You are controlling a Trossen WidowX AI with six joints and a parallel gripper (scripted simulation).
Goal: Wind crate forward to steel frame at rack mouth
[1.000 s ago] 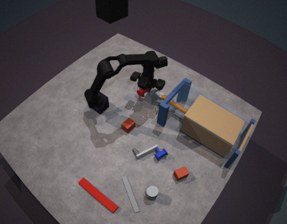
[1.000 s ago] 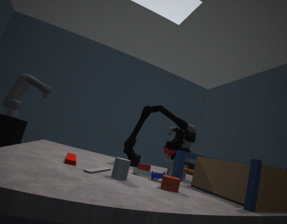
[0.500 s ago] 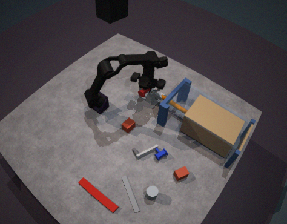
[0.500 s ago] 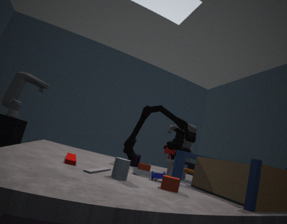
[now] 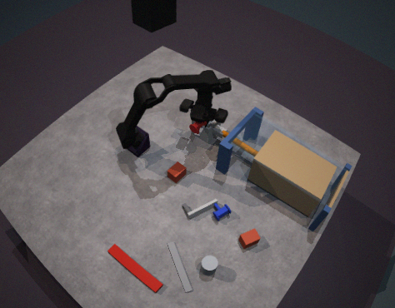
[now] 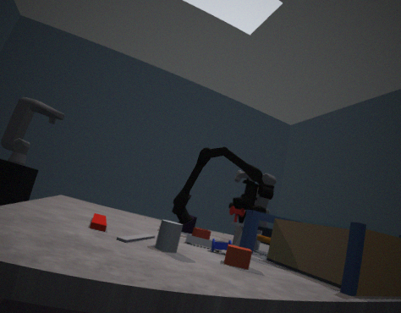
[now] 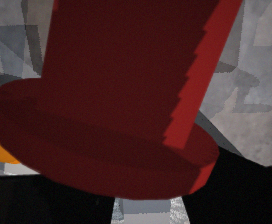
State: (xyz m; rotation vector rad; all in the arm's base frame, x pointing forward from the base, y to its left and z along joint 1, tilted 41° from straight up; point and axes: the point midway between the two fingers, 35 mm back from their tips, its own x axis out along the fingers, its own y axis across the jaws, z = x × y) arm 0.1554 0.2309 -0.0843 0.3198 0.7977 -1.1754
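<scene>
My gripper tip is 1 cm short of the winch handle with red knob, 1 cm to the left of it and 2 cm below it. From my gripper tip the other things lie so: blue t-shaped piece (29 cm ahead, 20 cm to the right, 7 cm below); grey strip (35 cm ahead, 46 cm to the right, 9 cm below); grey winch (3 cm behind, 3 cm to the left, 6 cm below).
</scene>
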